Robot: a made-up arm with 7 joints. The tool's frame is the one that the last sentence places.
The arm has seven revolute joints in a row. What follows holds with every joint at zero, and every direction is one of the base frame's. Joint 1 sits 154.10 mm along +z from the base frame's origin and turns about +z. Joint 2 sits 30.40 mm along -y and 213.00 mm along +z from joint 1 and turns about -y. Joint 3 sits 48.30 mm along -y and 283.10 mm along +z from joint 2 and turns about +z. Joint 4 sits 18.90 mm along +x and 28.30 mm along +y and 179.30 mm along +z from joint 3 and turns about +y. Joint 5 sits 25.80 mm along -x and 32.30 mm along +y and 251.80 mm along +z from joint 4 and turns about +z. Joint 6 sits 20.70 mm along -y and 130.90 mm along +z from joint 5 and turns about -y. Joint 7 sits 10.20 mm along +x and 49.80 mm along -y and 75.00 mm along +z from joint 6 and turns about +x. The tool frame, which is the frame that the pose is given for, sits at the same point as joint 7; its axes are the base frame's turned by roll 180.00, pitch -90.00 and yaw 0.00 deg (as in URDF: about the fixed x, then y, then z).
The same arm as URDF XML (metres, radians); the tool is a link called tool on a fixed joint. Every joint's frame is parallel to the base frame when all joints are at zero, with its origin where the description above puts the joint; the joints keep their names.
<robot name="arm">
<joint name="tool_fixed" type="fixed"><parent link="link7"/><child link="tool"/><origin xyz="0 0 0" rpy="3.1416 -1.5708 0"/></joint>
<joint name="joint 7" type="continuous"><parent link="link6"/><child link="link7"/><origin xyz="0.0102 -0.0498 0.075" rpy="0 0 0"/><axis xyz="1 0 0"/></joint>
<joint name="joint 6" type="continuous"><parent link="link5"/><child link="link6"/><origin xyz="0 -0.0207 0.1309" rpy="0 0 0"/><axis xyz="0 -1 0"/></joint>
<joint name="joint 5" type="continuous"><parent link="link4"/><child link="link5"/><origin xyz="-0.0258 0.0323 0.2518" rpy="0 0 0"/><axis xyz="0 0 1"/></joint>
<joint name="joint 4" type="continuous"><parent link="link3"/><child link="link4"/><origin xyz="0.0189 0.0283 0.1793" rpy="0 0 0"/><axis xyz="0 1 0"/></joint>
<joint name="joint 3" type="continuous"><parent link="link2"/><child link="link3"/><origin xyz="0 -0.0483 0.2831" rpy="0 0 0"/><axis xyz="0 0 1"/></joint>
<joint name="joint 2" type="continuous"><parent link="link1"/><child link="link2"/><origin xyz="0 -0.0304 0.213" rpy="0 0 0"/><axis xyz="0 -1 0"/></joint>
<joint name="joint 1" type="continuous"><parent link="base_link"/><child link="link1"/><origin xyz="0 0 0.1541" rpy="0 0 0"/><axis xyz="0 0 1"/></joint>
<link name="base_link"/>
<link name="link1"/>
<link name="link2"/>
<link name="link3"/>
<link name="link4"/>
<link name="link5"/>
<link name="link6"/>
<link name="link7"/>
<link name="tool"/>
</robot>

